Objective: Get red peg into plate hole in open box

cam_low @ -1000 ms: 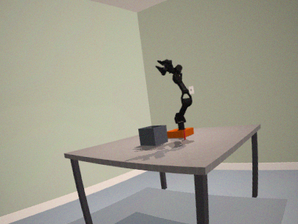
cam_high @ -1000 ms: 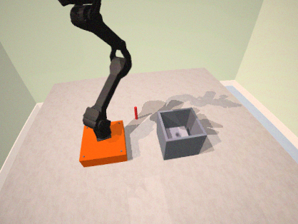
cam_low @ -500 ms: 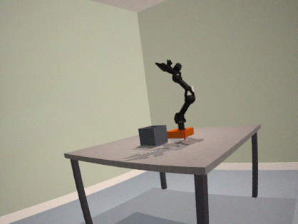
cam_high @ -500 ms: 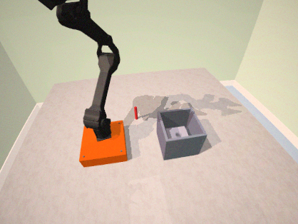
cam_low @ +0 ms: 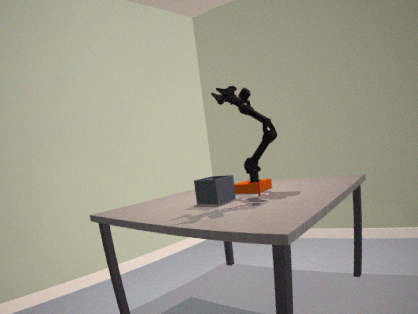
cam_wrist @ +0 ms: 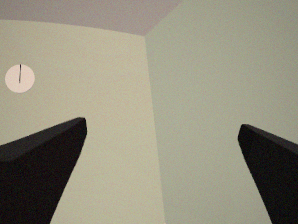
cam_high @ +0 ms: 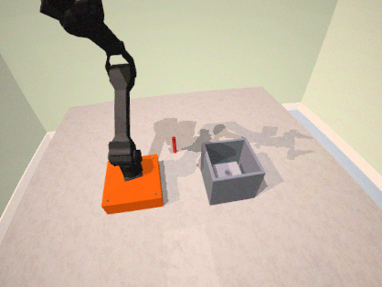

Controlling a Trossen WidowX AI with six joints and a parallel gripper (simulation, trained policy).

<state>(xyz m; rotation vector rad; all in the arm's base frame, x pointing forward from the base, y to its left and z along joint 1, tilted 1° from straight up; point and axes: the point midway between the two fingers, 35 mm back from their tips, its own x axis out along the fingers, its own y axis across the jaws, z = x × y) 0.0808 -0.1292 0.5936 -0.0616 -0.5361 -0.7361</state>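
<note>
Now: the red peg 9 cm ahead of my gripper tip, 26 cm to the left of it and 63 cm below it. From my gripper tip the other things lie so: pale plate (21 cm ahead, 4 cm to the left, 62 cm below).
</note>
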